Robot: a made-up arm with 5 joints.
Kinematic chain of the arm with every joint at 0, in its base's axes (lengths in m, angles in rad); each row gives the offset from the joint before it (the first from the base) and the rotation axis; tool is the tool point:
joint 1: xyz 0 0 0.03 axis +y
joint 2: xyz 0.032 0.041 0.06 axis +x
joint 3: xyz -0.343 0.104 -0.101 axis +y
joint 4: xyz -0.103 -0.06 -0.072 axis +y
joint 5: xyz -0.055 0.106 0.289 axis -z
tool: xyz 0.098 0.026 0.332
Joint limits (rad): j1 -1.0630..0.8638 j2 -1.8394..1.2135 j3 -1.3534..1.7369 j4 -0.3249..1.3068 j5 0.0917..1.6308
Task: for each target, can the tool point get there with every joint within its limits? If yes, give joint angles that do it. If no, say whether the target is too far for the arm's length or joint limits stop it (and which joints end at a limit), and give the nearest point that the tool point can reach.
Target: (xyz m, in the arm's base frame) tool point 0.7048 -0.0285 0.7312
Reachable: no: joint limits stop it (at a limit: joint 1, joint 4, joint 5) | nearest point 0.3136 0.0037 0.5257 | short by 0.443 m
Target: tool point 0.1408 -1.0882 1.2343
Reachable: no: too far | nearest point -0.0444 -0.3275 0.6604 | short by 0.971 m
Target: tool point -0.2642 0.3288 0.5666
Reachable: yes | joints 0.3121 -0.4932 0.1269 -0.1444 1.0413
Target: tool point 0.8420 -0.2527 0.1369
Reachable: no: joint limits stop it (at a limit: joint 1, joint 4, joint 5) | nearest point 0.3630 -0.1011 0.1814 | short by 0.504 m
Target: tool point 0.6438 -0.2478 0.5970
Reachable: no: joint limits stop it (at a limit: joint 1, joint 4, joint 5) | nearest point 0.3139 -0.1254 0.4626 | short by 0.377 m
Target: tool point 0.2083 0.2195 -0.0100
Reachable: yes | joints -0.2438 0.4085 1.4255 0.4122 0.7240
